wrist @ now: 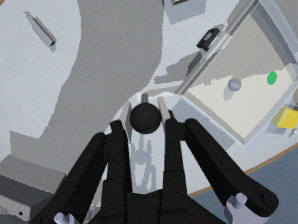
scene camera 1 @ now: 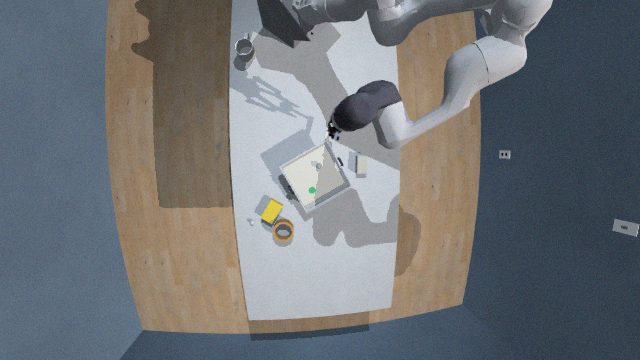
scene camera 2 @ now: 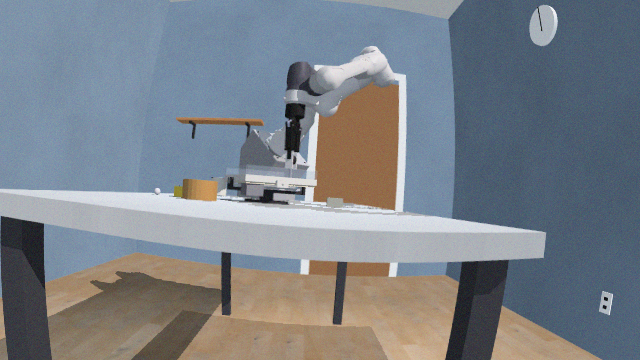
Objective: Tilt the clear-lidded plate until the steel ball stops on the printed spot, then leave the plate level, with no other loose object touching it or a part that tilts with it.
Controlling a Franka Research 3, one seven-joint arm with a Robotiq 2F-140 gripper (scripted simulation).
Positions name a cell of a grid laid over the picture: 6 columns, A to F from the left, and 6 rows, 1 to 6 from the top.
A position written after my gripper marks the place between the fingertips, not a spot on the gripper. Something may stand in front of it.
Observation:
I see my gripper (scene camera 2: C3) and a clear-lidded plate (scene camera 1: C3).
My gripper shows as well in the wrist view (wrist: C3).

